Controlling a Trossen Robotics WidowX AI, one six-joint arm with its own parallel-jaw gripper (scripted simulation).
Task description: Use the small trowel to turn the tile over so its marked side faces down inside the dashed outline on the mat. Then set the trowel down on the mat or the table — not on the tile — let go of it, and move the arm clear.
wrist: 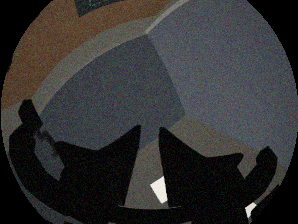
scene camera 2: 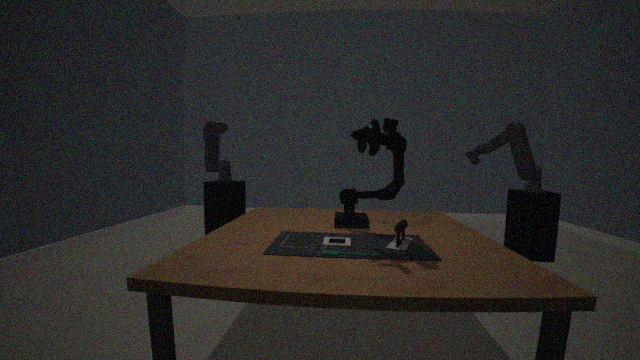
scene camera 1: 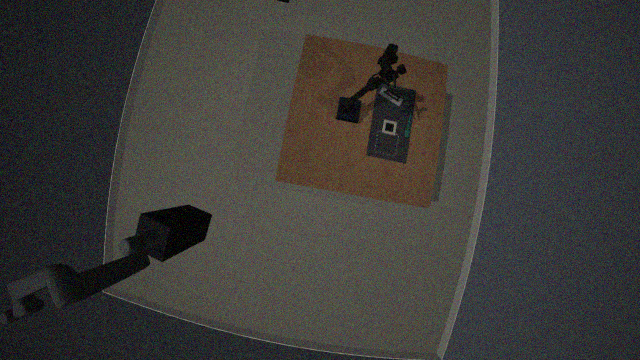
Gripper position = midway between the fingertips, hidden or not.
Note:
I see my gripper (wrist: 150, 130) and a dark mat (scene camera 2: 294, 245).
The dark mat also shows in scene camera 1 (scene camera 1: 384, 109).

